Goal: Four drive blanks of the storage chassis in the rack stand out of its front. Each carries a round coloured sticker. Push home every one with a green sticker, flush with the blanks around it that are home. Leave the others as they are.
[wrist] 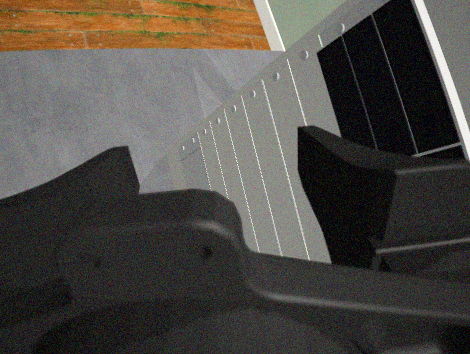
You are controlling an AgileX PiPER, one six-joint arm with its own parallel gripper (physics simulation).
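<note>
My gripper [214, 157] is open, with its two dark fingers wide apart at the left and right and no object seen between them. Beyond the fingers, a light grey panelled surface [280, 165] runs slantwise from lower middle to upper right, split by thin pale lines, with a row of small round studs along its upper edge. I cannot tell whether its strips are drive blanks. No coloured sticker shows in the wrist view, and no blank can be made out standing proud. The gripper body and right finger hide the lower part of the panelled surface.
Black recessed openings [360, 90] with thin dividers lie at the upper right, beside a white upright edge [442, 75]. A grey surface [100, 105] spreads at the left. Orange wooden planks [125, 25] and a pale green area [305, 17] show at the top.
</note>
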